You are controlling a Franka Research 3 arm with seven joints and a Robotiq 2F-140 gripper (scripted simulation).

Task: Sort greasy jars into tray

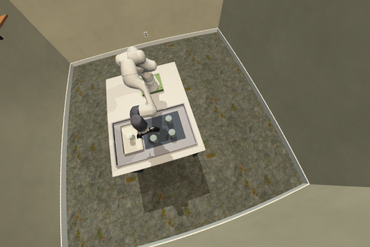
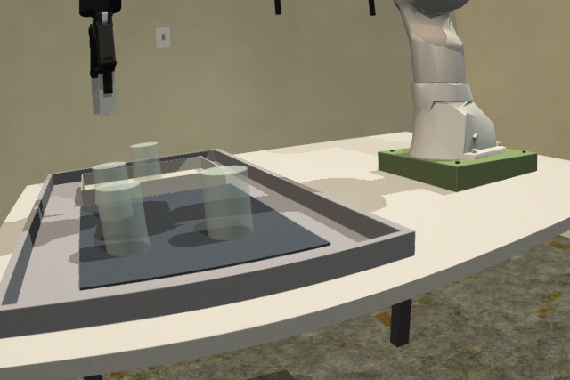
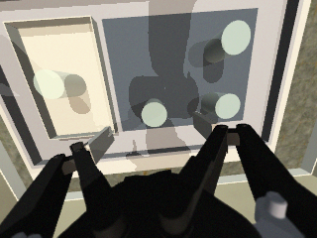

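Right now the dark mat is 18 cm below my hand, 10 cm to the left of it and 8 cm behind it. Round my hand: cream tray 22 cm to the right, 17 cm below, 10 cm behind.
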